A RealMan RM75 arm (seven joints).
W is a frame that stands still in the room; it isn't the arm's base.
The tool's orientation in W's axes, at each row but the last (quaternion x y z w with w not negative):
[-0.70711 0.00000 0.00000 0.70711]
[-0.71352 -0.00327 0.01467 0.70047]
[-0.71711 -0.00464 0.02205 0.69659]
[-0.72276 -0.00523 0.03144 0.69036]
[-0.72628 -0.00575 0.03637 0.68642]
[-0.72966 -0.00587 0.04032 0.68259]
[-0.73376 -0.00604 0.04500 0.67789]
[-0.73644 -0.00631 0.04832 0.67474]
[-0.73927 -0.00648 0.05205 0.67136]
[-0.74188 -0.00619 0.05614 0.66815]
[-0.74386 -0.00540 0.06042 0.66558]
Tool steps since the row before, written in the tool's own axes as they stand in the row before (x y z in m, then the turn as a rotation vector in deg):
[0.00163 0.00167 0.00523 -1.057 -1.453 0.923]
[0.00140 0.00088 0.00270 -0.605 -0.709 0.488]
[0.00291 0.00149 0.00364 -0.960 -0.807 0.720]
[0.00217 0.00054 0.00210 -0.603 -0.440 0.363]
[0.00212 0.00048 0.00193 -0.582 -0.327 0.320]
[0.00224 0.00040 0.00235 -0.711 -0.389 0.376]
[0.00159 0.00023 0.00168 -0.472 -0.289 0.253]
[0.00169 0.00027 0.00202 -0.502 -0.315 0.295]
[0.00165 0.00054 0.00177 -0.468 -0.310 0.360]
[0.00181 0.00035 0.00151 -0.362 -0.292 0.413]
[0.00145 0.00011 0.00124 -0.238 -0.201 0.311]
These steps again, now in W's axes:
[0.00163 0.00523 -0.00167 -1.057 0.923 1.453]
[0.00132 0.00272 -0.00095 -0.606 0.486 0.710]
[0.00273 0.00370 -0.00167 -0.967 0.707 0.810]
[0.00204 0.00218 -0.00072 -0.605 0.352 0.446]
[0.00198 0.00202 -0.00068 -0.586 0.304 0.335]
[0.00206 0.00246 -0.00066 -0.716 0.356 0.399]
[0.00145 0.00176 -0.00045 -0.474 0.242 0.296]
[0.00151 0.00211 -0.00055 -0.506 0.284 0.320]
[0.00146 0.00183 -0.00081 -0.478 0.350 0.306]
[0.00164 0.00161 -0.00064 -0.378 0.410 0.275]
[0.00131 0.00134 -0.00036 -0.252 0.310 0.186]

